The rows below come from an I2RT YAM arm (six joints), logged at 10 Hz.
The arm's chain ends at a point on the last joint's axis. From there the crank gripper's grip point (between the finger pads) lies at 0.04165 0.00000 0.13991 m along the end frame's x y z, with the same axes.
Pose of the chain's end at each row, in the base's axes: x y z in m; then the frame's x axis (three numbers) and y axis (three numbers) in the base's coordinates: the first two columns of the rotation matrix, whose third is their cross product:
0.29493 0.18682 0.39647 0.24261 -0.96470 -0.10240 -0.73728 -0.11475 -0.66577
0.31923 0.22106 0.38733 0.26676 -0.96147 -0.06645 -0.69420 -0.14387 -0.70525
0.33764 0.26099 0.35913 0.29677 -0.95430 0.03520 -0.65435 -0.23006 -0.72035
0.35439 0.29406 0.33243 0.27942 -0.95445 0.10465 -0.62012 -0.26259 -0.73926
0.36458 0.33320 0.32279 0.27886 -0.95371 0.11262 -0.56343 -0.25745 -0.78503
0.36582 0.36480 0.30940 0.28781 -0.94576 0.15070 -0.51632 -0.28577 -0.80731
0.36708 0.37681 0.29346 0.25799 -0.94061 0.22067 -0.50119 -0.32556 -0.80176
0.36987 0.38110 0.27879 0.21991 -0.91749 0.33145 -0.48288 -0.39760 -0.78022
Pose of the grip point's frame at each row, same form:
0.39325 0.17980 0.28880 0.24261 -0.96470 -0.10240 -0.73728 -0.11475 -0.66577
0.42387 0.21379 0.28581 0.26676 -0.96147 -0.06645 -0.69420 -0.14387 -0.70525
0.44731 0.24793 0.26368 0.29677 -0.95430 0.03520 -0.65435 -0.23006 -0.72035
0.46859 0.27413 0.24371 0.27942 -0.95445 0.10465 -0.62012 -0.26259 -0.73926
0.48500 0.31523 0.24226 0.27886 -0.95371 0.11262 -0.56343 -0.25745 -0.78503
0.49066 0.34703 0.23585 0.28781 -0.94576 0.15070 -0.51632 -0.28577 -0.80731
0.49339 0.35110 0.22494 0.25799 -0.94061 0.22067 -0.50119 -0.32556 -0.80176
0.49762 0.34450 0.21838 0.21991 -0.91749 0.33145 -0.48288 -0.39760 -0.78022

